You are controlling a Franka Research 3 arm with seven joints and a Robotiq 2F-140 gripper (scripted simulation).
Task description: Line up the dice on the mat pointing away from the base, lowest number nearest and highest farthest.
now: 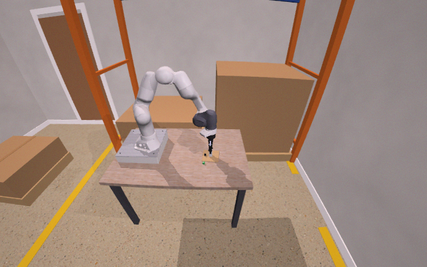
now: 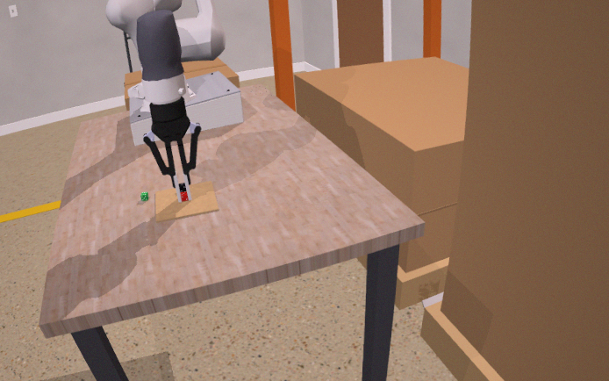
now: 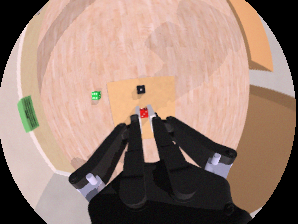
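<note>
Right now my hand is 30 mm above the red die. Also, from my hand: green die (100 mm to the right, 40 mm behind, 30 mm below); then tan mat (40 mm below); then black die (50 mm behind, 30 mm below).
</note>
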